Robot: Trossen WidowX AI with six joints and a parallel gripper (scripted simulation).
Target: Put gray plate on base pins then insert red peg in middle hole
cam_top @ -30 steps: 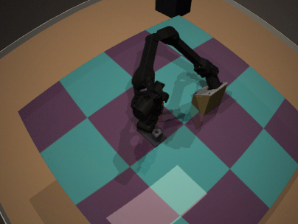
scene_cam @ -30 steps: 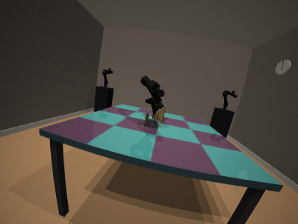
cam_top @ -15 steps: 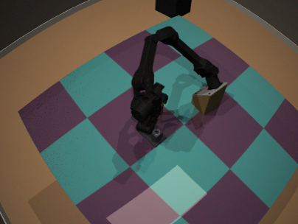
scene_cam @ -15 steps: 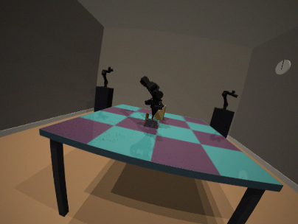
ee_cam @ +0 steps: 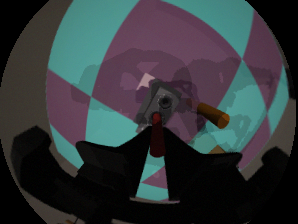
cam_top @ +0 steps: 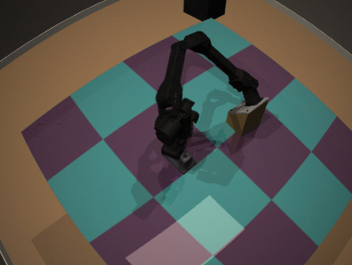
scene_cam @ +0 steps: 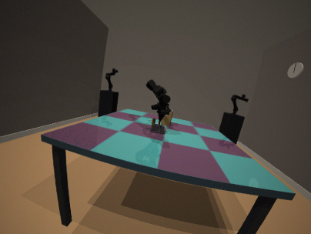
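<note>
The red peg lies right at my gripper tip. The rest, counted from my gripper tip: gray plate 5 cm below; orange peg-like object 11 cm behind, 6 cm below, 5 cm to the right; base 9 cm below.
</note>
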